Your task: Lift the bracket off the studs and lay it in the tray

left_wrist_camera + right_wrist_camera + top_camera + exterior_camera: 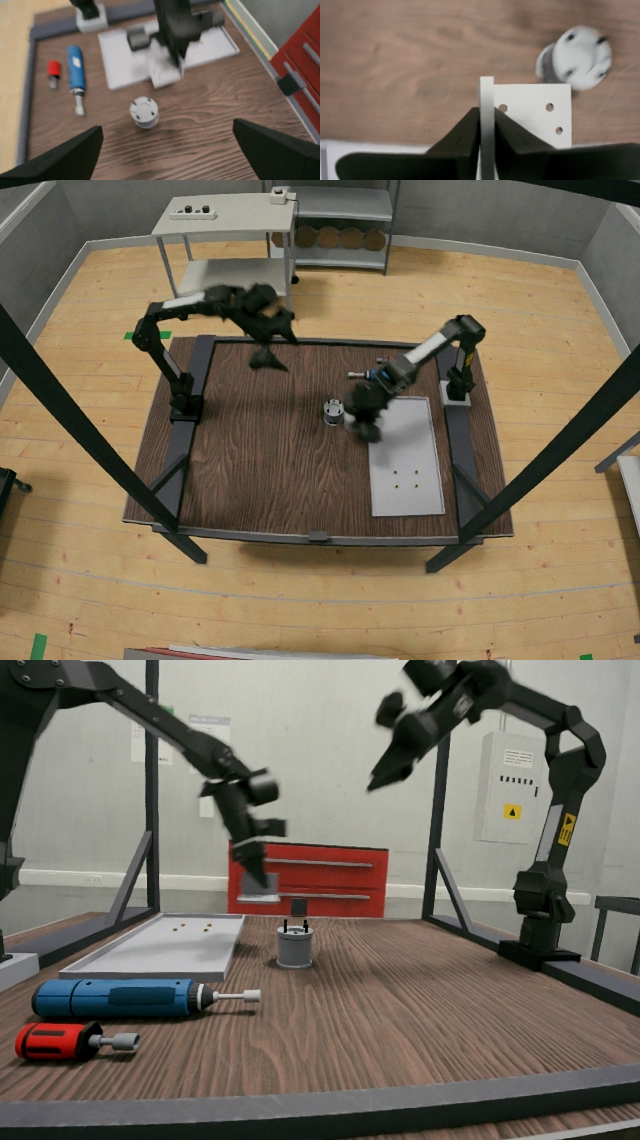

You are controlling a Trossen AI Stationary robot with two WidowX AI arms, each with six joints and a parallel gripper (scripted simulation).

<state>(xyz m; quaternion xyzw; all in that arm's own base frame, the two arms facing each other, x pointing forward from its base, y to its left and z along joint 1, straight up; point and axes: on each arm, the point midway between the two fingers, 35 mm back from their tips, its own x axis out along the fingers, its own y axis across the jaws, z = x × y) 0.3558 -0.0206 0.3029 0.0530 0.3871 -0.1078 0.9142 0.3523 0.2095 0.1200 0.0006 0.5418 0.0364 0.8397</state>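
My right hand is 15 cm to the left of the grey tray, 14 cm above it and 4 cm past it. The rest, counted from my right hand: grey bracket 4 cm below, 3 cm ahead; then grey joint module 12 cm below, 11 cm ahead, 6 cm to the left; then red screwdriver 33 cm ahead, 17 cm to the right, 13 cm below.
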